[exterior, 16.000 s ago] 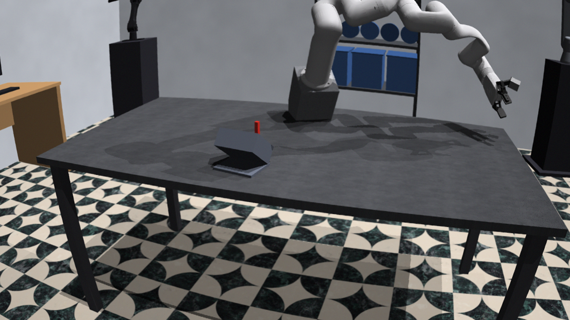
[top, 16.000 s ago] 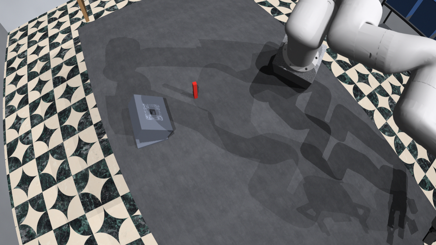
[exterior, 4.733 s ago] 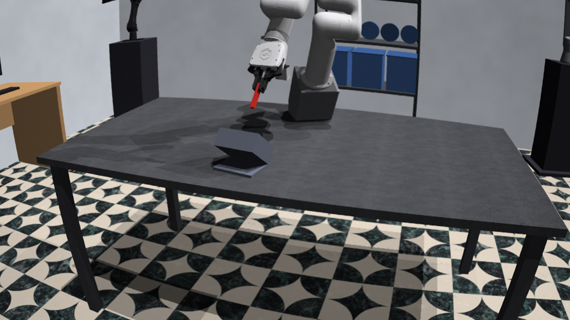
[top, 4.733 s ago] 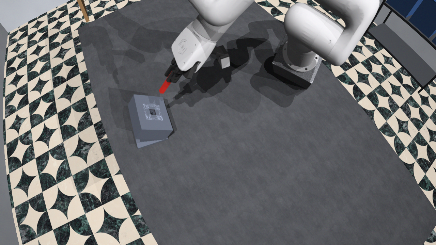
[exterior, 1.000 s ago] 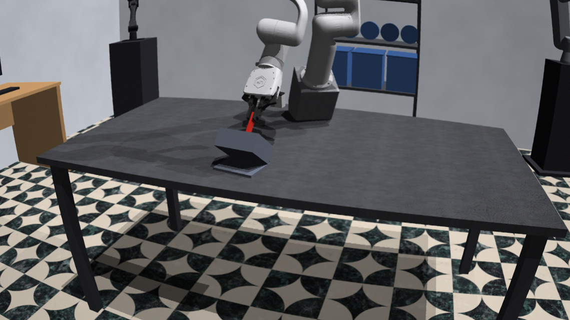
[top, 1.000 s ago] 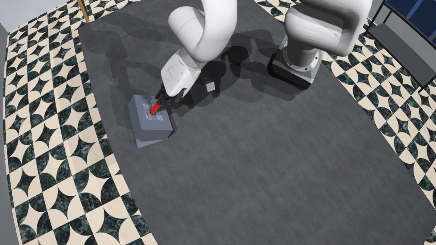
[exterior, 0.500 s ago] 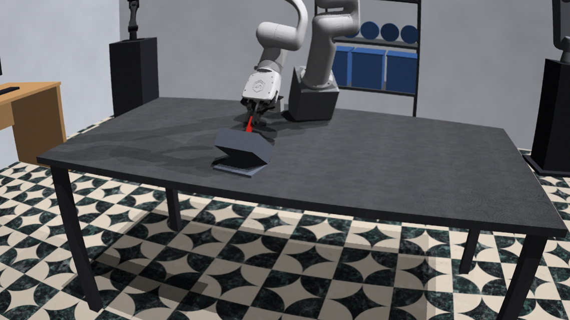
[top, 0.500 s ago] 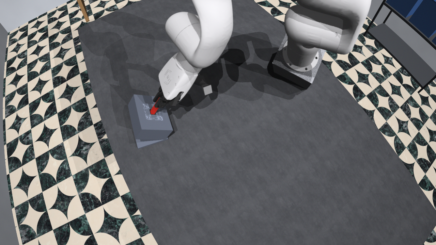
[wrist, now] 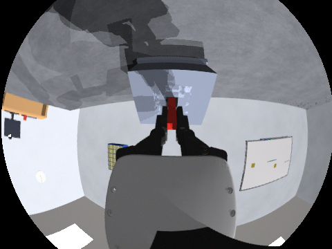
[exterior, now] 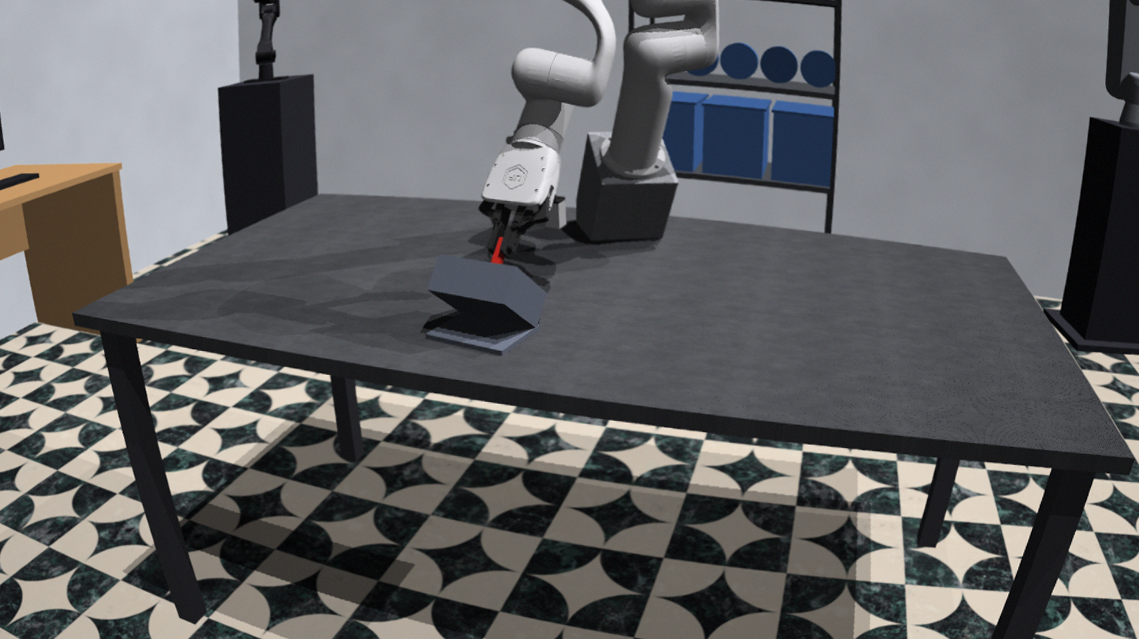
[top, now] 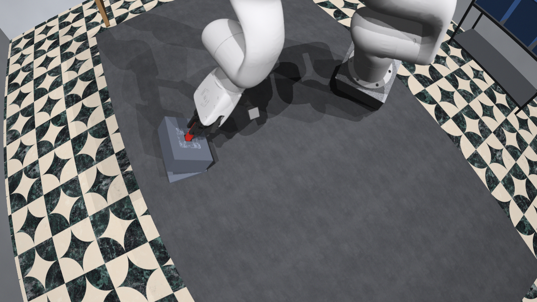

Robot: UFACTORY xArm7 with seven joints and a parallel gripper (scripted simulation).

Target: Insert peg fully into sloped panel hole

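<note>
Right now the red peg is 2 cm ahead of my hand, 1 cm to the right of it and 3 cm below it. Round my hand: flat plate: 6 cm ahead, 2 cm to the right, 12 cm below.
</note>
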